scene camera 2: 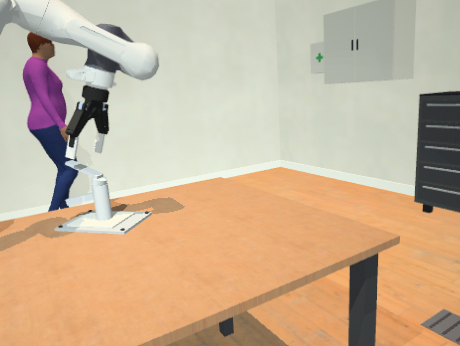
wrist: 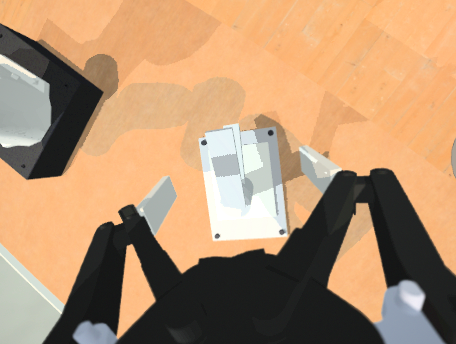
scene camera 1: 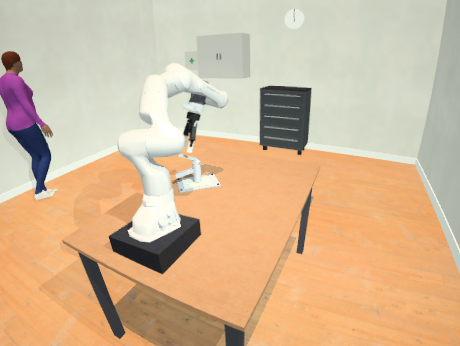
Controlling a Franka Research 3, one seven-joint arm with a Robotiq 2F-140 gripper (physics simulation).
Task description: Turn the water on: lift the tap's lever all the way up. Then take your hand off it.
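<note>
The white tap's column (scene camera 1: 197, 171) (scene camera 2: 102, 200) stands upright on its base plate (scene camera 1: 212, 183) (scene camera 2: 70, 225) (wrist: 250, 227). Its lever (scene camera 1: 187, 157) (scene camera 2: 84, 168) (wrist: 220, 145) slants upward from the column top to its raised free end. The spout (scene camera 1: 184, 174) (scene camera 2: 80, 200) runs below the lever. My gripper (scene camera 1: 190, 148) (scene camera 2: 85, 153) (wrist: 234, 173) is wide open and empty, above the lever. In the wrist view its fingers are on either side of the tap, apart from it. In scene camera 2's view one fingertip looks close to the lever's free end.
The tap stands on the wooden table (scene camera 1: 240, 225) (scene camera 2: 225, 260). The arm's black base block (scene camera 1: 175, 245) (wrist: 75, 120) is on the same table. A person in purple (scene camera 1: 20, 100) (scene camera 2: 45, 95) stands beyond the table. A dark drawer cabinet (scene camera 1: 285, 120) (scene camera 2: 440, 150) stands farther back.
</note>
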